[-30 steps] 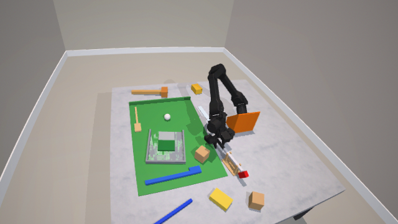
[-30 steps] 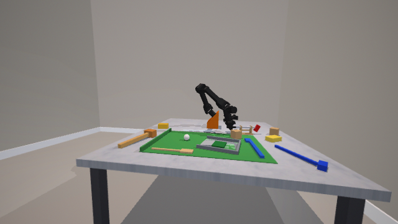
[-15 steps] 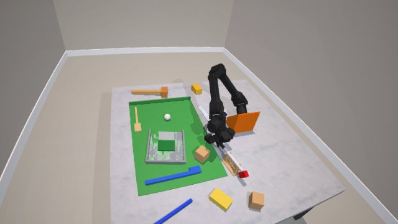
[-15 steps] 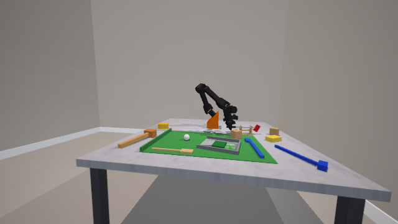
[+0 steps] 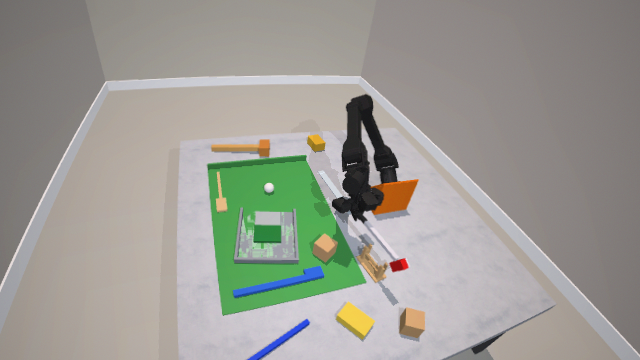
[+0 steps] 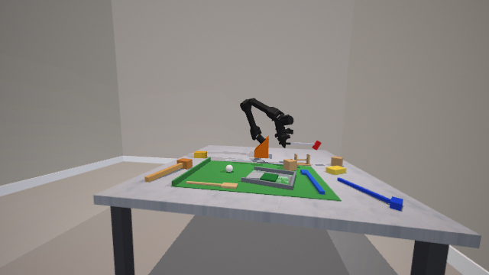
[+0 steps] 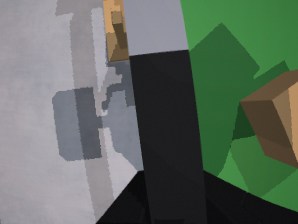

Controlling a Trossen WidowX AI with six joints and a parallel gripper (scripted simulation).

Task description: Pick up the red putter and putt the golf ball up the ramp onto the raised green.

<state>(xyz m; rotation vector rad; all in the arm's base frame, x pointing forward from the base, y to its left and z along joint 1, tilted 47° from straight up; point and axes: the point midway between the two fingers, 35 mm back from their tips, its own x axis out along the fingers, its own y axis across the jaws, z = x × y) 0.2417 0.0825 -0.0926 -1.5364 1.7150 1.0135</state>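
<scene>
Right now the red putter is 1 cm behind my gripper tip, 11 cm to the left of it and 2 cm above it. Round my gripper tip: wooden stand 1 cm behind, 13 cm to the left, 9 cm below; then white golf ball 21 cm ahead, 36 cm to the right, 10 cm below; then white strip 8 cm behind, 28 cm to the right, 12 cm below.
</scene>
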